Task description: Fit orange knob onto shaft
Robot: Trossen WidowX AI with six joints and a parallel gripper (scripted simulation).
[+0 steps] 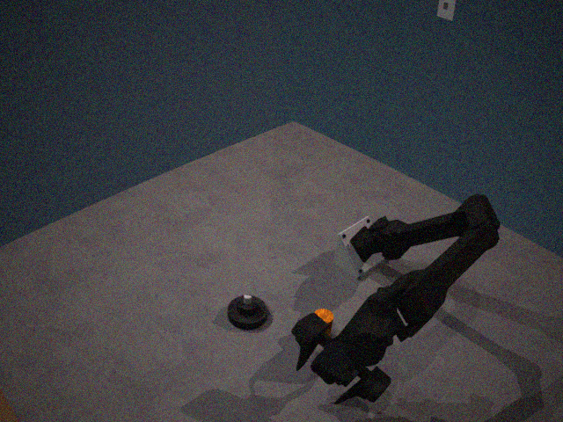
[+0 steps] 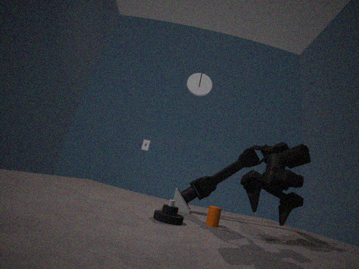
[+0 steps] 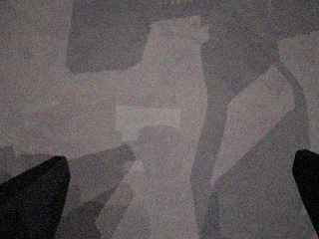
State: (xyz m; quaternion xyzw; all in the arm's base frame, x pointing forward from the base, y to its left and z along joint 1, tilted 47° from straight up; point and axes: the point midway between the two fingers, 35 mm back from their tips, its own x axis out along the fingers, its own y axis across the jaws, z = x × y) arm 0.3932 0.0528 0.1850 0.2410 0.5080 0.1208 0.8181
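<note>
The orange knob lies 15 cm behind my gripper tip, 10 cm to the right of it and 2 cm below it. Also, from my gripper tip: round pedestal: 25 cm to the right, 9 cm behind, 3 cm below.
</note>
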